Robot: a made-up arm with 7 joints.
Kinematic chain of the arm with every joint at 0, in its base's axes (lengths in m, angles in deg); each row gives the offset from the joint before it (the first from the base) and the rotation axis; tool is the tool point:
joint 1: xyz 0 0 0 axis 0 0.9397 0.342
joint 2: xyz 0 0 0 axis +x
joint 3: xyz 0 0 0 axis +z
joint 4: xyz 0.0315 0 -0.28 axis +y
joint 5: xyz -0.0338 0 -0.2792 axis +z
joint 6: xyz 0 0 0 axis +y
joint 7: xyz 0 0 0 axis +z
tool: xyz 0 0 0
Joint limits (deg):
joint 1: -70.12..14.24
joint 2: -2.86..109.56
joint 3: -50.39..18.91
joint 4: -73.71..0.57
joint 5: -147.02..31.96
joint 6: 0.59..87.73
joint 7: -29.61..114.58
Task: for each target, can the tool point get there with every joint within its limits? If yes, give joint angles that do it. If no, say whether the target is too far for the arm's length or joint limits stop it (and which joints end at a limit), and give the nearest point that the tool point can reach.
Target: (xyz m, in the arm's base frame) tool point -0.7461 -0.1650 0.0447
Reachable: no: too far | nearest point -0.1315 -0.0344 -0.5421 | short by 0.860 m
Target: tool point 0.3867 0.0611 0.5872
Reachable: no: too far | nearest point 0.3112 0.2325 0.2931 | short by 0.349 m
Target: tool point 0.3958 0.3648 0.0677
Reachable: yes | joints -52.60 73.42 -18.51 -44.31 -13.24 48.50 30.02
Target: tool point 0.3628 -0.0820 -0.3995
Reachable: yes | joints -29.64 10.08 -41.62 -41.71 -8.53 39.57 16.99
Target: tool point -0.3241 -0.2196 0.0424
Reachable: no: joint limits stop it (at a limit: joint 1, joint 2, joint 3, joint 4) | nearest point 0.1120 -0.2300 -0.4140 | short by 0.631 m
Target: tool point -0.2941 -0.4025 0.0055
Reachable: no: joint limits stop it (at a limit: joint 1, joint 2, joint 3, joint 4) | nearest point 0.1120 -0.2300 -0.4140 | short by 0.609 m
